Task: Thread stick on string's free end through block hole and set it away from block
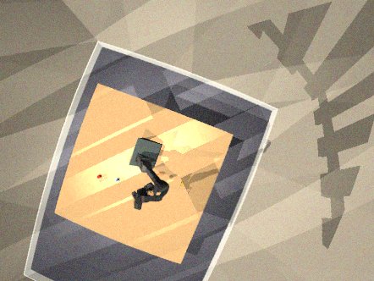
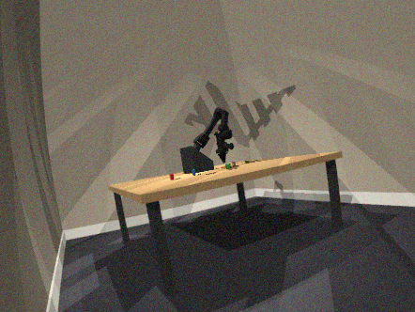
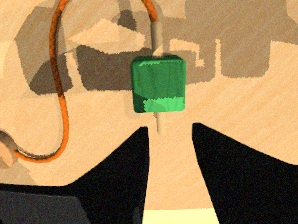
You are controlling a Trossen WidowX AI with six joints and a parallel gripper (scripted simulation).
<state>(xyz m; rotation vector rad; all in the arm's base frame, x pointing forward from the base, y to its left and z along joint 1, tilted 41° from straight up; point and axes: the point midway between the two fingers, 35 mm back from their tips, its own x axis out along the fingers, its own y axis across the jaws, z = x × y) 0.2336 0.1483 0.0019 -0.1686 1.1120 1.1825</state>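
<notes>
Right now the green block is 3 cm below my gripper tip, 2 cm to the left of it and 1 cm ahead of it. Also, from my gripper tip: round button (15 cm behind, 8 cm to the left, 4 cm below); then blue object (26 cm to the right, 5 cm ahead, 3 cm below); then thin wooden stick (3 cm to the left, 3 cm below, 2 cm ahead).
</notes>
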